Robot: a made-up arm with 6 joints. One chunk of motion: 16 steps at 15 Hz.
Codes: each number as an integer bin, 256 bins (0 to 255) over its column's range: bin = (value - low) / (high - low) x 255, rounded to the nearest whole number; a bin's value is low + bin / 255 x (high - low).
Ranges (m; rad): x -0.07..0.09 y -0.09..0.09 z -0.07..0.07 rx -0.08..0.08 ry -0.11..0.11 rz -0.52..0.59
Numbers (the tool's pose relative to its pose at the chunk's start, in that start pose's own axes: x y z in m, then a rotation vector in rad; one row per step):
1: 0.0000 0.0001 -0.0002 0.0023 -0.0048 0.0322
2: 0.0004 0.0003 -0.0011 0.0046 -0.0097 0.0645
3: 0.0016 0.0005 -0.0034 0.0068 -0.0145 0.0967
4: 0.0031 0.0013 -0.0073 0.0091 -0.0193 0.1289
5: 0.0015 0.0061 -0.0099 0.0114 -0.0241 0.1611
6: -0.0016 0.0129 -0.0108 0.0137 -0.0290 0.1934
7: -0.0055 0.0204 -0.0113 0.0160 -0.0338 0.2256
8: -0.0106 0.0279 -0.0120 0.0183 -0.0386 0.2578
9: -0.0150 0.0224 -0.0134 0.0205 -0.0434 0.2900
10: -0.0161 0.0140 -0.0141 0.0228 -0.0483 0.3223
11: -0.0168 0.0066 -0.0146 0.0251 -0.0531 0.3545
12: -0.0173 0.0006 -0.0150 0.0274 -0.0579 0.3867
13: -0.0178 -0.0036 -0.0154 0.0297 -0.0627 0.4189
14: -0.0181 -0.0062 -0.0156 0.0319 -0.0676 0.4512
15: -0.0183 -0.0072 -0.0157 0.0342 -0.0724 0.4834
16: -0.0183 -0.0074 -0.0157 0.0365 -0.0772 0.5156
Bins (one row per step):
1: 112 128 127 131 122 127
2: 112 128 125 135 116 134
3: 114 128 121 138 111 142
4: 117 129 114 142 105 149
5: 114 136 109 146 100 156
6: 109 146 108 149 94 164
7: 103 156 107 153 88 171
8: 95 167 106 157 83 179
9: 88 159 103 160 77 186
10: 86 147 102 164 72 194
11: 85 137 101 168 66 201
12: 84 128 100 171 60 208
13: 83 122 99 175 55 216
14: 83 119 99 178 49 223
15: 82 117 99 182 44 231
16: 82 117 99 186 38 238

